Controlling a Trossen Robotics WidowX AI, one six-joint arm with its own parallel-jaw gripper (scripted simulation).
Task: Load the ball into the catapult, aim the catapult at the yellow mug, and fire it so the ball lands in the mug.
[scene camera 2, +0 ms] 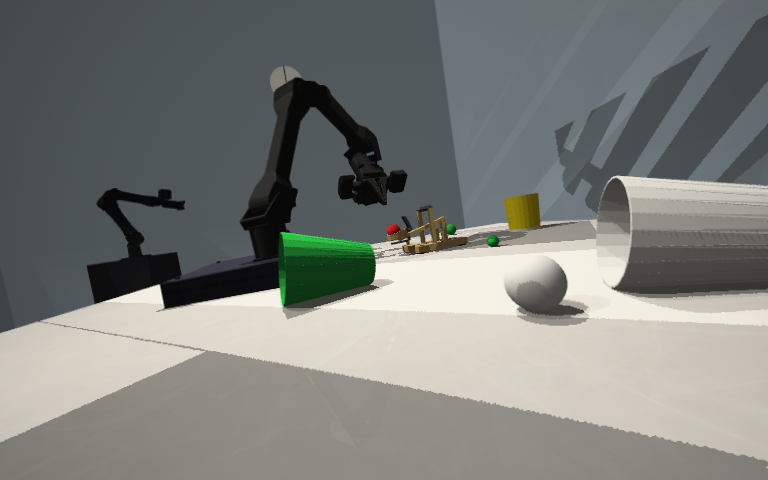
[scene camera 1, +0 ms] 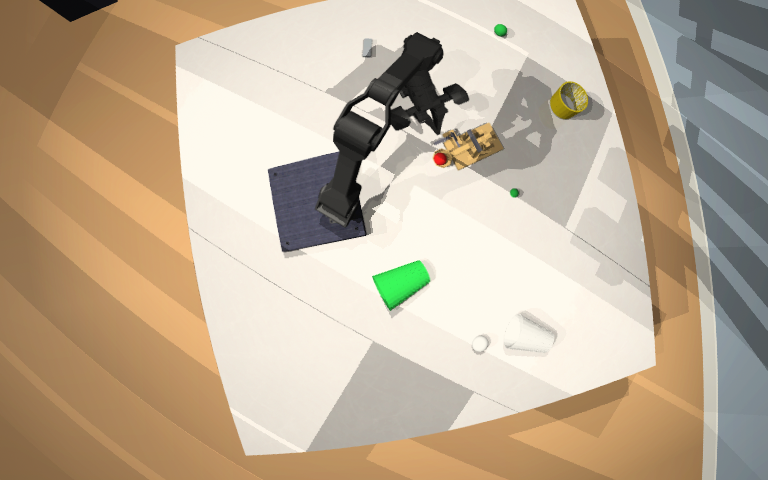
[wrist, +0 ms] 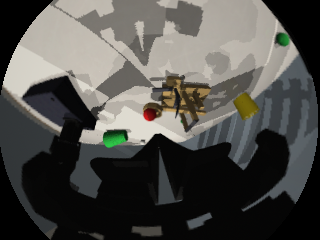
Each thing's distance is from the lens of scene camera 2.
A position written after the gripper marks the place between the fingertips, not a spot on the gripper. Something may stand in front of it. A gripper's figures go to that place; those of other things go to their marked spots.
gripper point(scene camera 2: 385, 203): 75 cm
yellow mug point(scene camera 2: 522, 212): 92 cm
green cup point(scene camera 2: 310, 267): 37 cm
The marked spots on the yellow mug and the green cup are 68 cm apart.
